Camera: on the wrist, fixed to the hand. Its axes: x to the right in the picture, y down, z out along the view.
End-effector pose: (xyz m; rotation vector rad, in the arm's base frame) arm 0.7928 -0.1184 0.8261 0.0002 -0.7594 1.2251
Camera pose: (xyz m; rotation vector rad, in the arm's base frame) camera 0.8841 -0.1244 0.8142 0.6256 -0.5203 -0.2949
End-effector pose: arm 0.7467 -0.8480 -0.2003 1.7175 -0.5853 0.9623
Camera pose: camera 0.7864 -0.7713 -0.2327 1.6305 0.7861 -0.2759
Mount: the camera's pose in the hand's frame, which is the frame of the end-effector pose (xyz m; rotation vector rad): 0.0005 -0.0745 -0.0544 0.0819 -0.0980 -1.6146
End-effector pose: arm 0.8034 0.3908 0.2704 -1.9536 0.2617 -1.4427
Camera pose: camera 0.7374 0.4241 0.3256 1.7485 1.4750 1.7427
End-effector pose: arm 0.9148 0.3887 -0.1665 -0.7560 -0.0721 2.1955
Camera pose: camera 0.9941 0.4296 -0.1900 -0.2738 -0.4554 0.6698
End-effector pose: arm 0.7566 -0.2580 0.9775 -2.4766 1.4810 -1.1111
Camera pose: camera 0.7800 -0.2016 1.0466 2.5623 0.7357 0.6963
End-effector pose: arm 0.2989 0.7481 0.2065 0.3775 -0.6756 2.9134
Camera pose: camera 0.3001 0.8389 0.1903 0.6446 -0.0695 1.3719
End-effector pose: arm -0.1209 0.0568 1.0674 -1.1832 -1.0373 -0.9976
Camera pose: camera -0.1877 -0.0055 1.0802 -0.0766 -2.1220 -2.0344
